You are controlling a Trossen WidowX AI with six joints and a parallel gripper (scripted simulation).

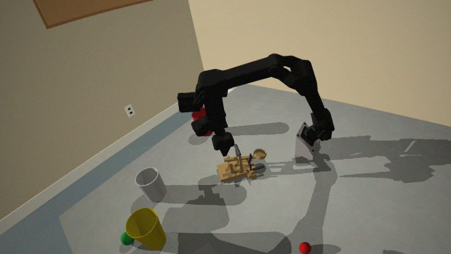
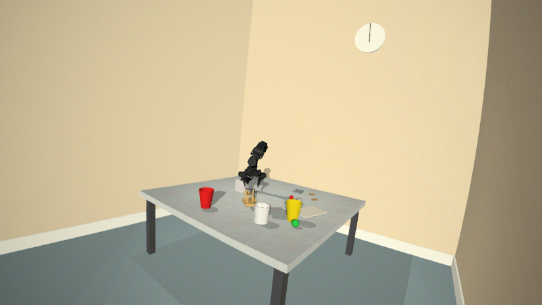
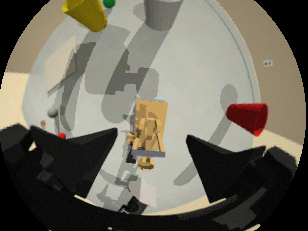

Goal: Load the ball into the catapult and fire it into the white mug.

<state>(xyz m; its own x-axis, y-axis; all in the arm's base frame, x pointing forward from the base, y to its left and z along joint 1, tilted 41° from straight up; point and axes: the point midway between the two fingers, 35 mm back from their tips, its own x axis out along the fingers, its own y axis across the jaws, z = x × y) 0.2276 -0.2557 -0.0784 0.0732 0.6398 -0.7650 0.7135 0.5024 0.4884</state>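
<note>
The small red ball lies 17 cm ahead of my gripper tip, 35 cm to the left of it and 12 cm below it. From my gripper tip the other things lie so: red cup 19 cm behind, 24 cm to the right, 10 cm below; white mug 21 cm ahead, 20 cm to the right, 10 cm below; yellow cup 34 cm ahead, 6 cm to the right, 10 cm below.
</note>
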